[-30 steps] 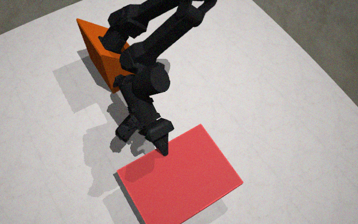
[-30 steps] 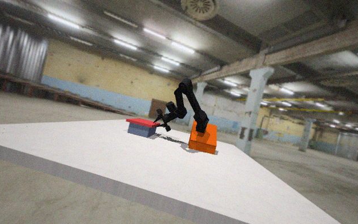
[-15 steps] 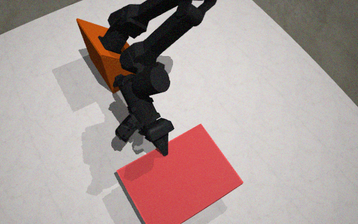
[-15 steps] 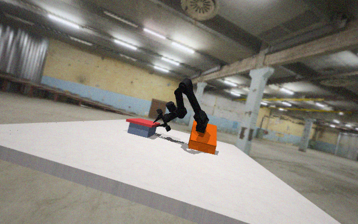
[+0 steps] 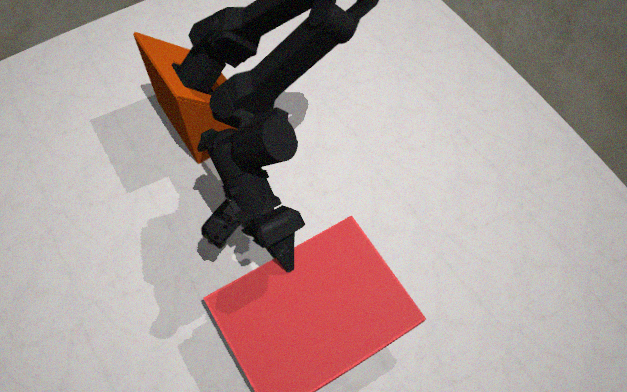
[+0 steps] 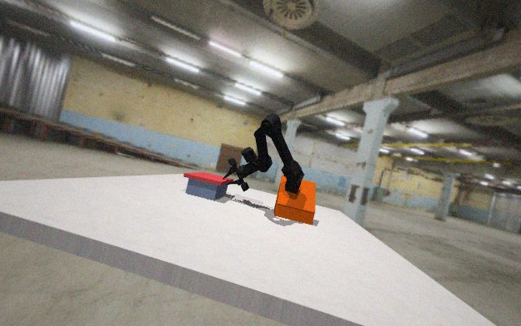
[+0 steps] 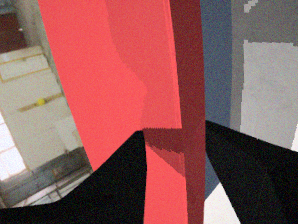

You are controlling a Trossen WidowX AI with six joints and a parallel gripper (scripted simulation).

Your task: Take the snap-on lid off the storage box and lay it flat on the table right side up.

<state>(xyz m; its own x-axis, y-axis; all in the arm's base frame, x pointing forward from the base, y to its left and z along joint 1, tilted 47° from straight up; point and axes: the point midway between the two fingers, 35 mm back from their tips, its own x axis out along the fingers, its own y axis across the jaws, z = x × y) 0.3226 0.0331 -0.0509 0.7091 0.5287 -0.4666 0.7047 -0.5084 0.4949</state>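
Right now my gripper tip is 8 cm short of the red lid and 1 cm below it. Also, from my gripper tip: storage box 8 cm ahead, 4 cm below.
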